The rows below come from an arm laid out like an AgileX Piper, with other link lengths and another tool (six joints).
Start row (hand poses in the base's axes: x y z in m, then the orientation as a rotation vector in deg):
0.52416, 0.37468, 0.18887, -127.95, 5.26, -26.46
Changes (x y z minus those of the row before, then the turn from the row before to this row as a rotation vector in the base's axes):
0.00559, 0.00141, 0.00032, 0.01, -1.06, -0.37
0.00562, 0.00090, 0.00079, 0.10, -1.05, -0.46
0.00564, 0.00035, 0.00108, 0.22, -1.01, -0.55
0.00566, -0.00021, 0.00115, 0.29, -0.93, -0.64
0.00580, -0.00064, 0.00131, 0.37, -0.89, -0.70
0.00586, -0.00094, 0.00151, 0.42, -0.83, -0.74
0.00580, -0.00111, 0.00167, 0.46, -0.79, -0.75
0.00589, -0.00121, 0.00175, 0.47, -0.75, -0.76
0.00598, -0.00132, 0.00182, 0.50, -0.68, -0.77
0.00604, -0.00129, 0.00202, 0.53, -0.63, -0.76
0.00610, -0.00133, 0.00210, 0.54, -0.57, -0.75
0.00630, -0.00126, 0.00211, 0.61, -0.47, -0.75
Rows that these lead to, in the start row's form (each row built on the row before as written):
0.52975, 0.37609, 0.18919, -127.69, 5.12, -27.84
0.53537, 0.37699, 0.18998, -127.34, 5.11, -29.24
0.54101, 0.37734, 0.19106, -126.88, 5.25, -30.62
0.54667, 0.37713, 0.19221, -126.37, 5.55, -31.95
0.55247, 0.37649, 0.19352, -125.79, 5.95, -33.25
0.55833, 0.37555, 0.19503, -125.17, 6.44, -34.50
0.56413, 0.37444, 0.19670, -124.51, 6.97, -35.70
0.57002, 0.37323, 0.19845, -123.85, 7.54, -36.85
0.57600, 0.37191, 0.20027, -123.18, 8.16, -37.92
0.58204, 0.37062, 0.20229, -122.49, 8.80, -38.92
0.58814, 0.36929, 0.20439, -121.80, 9.47, -39.84
0.59444, 0.36803, 0.20650, -121.08, 10.21, -40.64

